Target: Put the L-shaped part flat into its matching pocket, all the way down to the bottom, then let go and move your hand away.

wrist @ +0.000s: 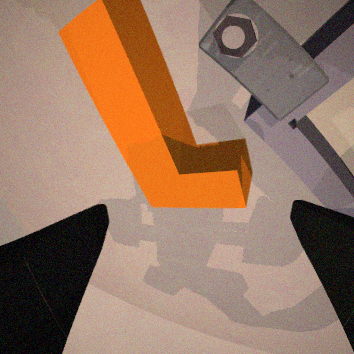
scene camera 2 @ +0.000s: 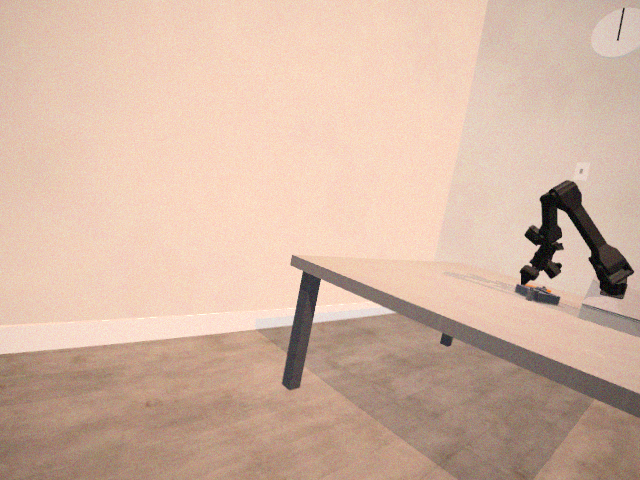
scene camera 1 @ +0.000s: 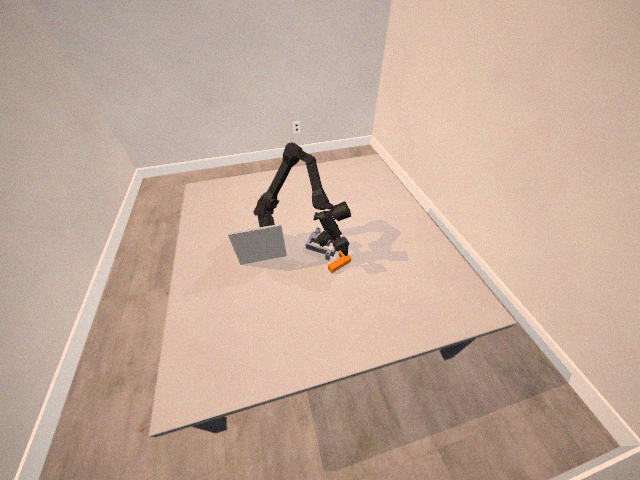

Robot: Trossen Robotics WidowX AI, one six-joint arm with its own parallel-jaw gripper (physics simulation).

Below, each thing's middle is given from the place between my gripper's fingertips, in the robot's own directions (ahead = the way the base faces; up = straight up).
The orange L-shaped part (wrist: 118, 58) is 3 cm behind my hand, 3 cm to the right of it and 3 cm below it.
